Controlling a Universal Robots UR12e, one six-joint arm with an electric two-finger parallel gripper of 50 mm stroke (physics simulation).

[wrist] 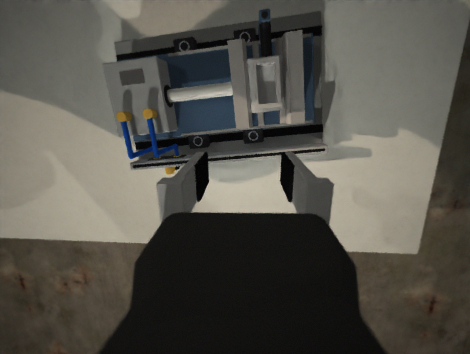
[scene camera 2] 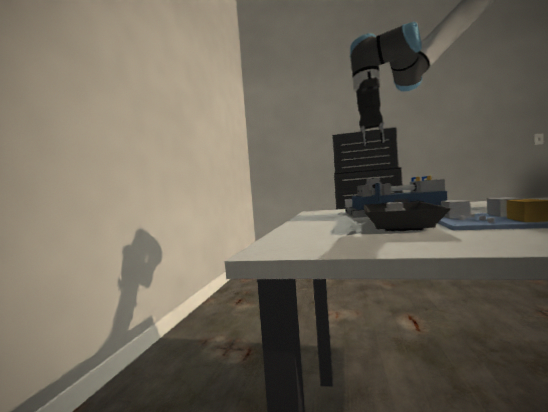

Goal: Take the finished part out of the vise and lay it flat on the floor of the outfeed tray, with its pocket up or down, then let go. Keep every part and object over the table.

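Frame: origin at the arm's base, x ahead, y left, z up, level; metres.
Seen in the pictures: gripper, fingertip midpoint: (wrist: 244, 167) (scene camera 2: 374, 143).
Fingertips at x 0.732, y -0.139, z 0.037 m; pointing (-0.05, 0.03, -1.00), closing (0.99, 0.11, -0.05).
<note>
Pixels of each thing's top centre, then the offset from my fingertips to it. "pt": a spot on its surface instead.
- finished part, top centre: (wrist: 266, 83) (scene camera 2: 372, 178) 0.011 m ahead, 0.068 m left, 0.123 m down
- vise, top centre: (wrist: 210, 93) (scene camera 2: 394, 181) 0.053 m back, 0.052 m left, 0.139 m down
- dark outfeed tray, surface spot: (scene camera 2: 405, 218) pt 0.037 m back, 0.476 m left, 0.211 m down
- pale piece, top centre: (scene camera 2: 394, 202) 0.032 m back, 0.313 m left, 0.191 m down
- grey block, top centre: (wrist: 136, 98) (scene camera 2: 426, 180) 0.148 m back, 0.038 m left, 0.142 m down
- small blue-tipped post, surface spot: (wrist: 264, 32) pt 0.002 m ahead, 0.123 m left, 0.142 m down
- blue plate, surface spot: (scene camera 2: 465, 225) pt 0.135 m back, 0.455 m left, 0.230 m down
- yellow block, top centre: (scene camera 2: 527, 200) 0.246 m back, 0.402 m left, 0.194 m down
The finished part (wrist: 267, 107), a pale rectangular block with its open pocket facing up, sits between the two light jaws of the vise (wrist: 240, 85) in the wrist view. Whether both jaws touch it I cannot tell. The vise (scene camera 2: 400, 198) has a blue base in the scene view. My gripper (scene camera 2: 374, 142) (wrist: 244, 167) is open and empty, pointing down high above the table; in the wrist view its fingertips appear below the vise's near edge. The dark outfeed tray (scene camera 2: 405, 218) stands in front of the vise in the scene view, with a pale piece (scene camera 2: 395, 206) showing inside. The tray does not show in the wrist view.
A grey block (wrist: 135, 95) with blue hoses and yellow fittings sits at the vise's left end. A small blue-tipped post (wrist: 264, 32) stands behind the part. A blue plate (scene camera 2: 465, 225) with grey blocks and a yellow block (scene camera 2: 529, 210) lies right of the tray. A dark cabinet (scene camera 2: 365, 162) stands behind.
</note>
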